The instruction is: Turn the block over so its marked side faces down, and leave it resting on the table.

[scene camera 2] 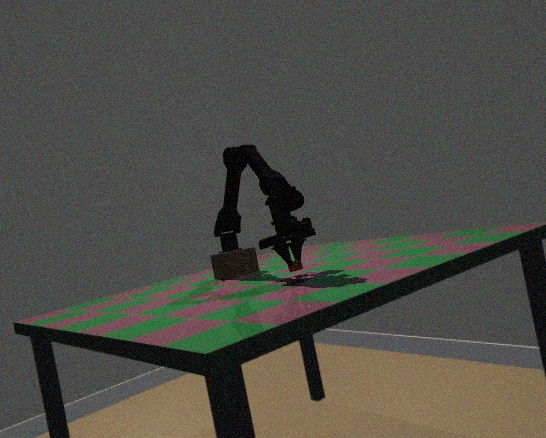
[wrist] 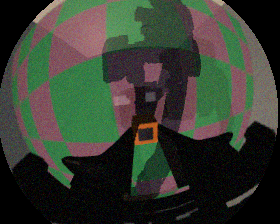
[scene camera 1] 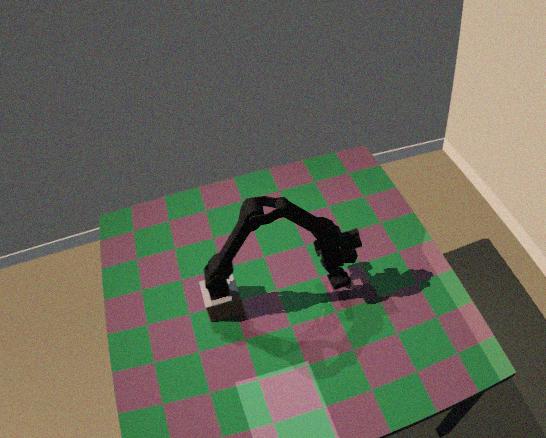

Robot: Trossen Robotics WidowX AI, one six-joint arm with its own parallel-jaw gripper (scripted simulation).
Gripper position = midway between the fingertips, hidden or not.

My gripper (scene camera 2: pixel 295 265) carries a block.
My gripper is seen too in the wrist view (wrist: pixel 144 128) and in scene camera 1 (scene camera 1: pixel 334 278).
